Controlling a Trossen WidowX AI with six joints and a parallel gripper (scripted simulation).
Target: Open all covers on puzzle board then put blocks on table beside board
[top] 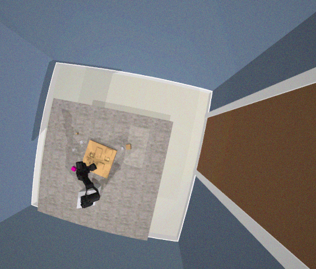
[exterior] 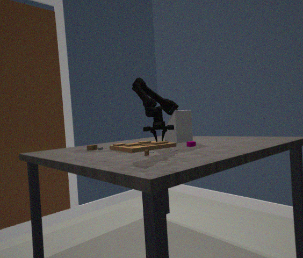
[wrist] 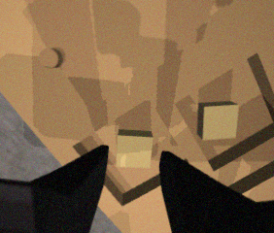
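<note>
Right now my gripper tip is 200 mm to the right of the magenta block, 50 mm past it and 10 mm above it.
</note>
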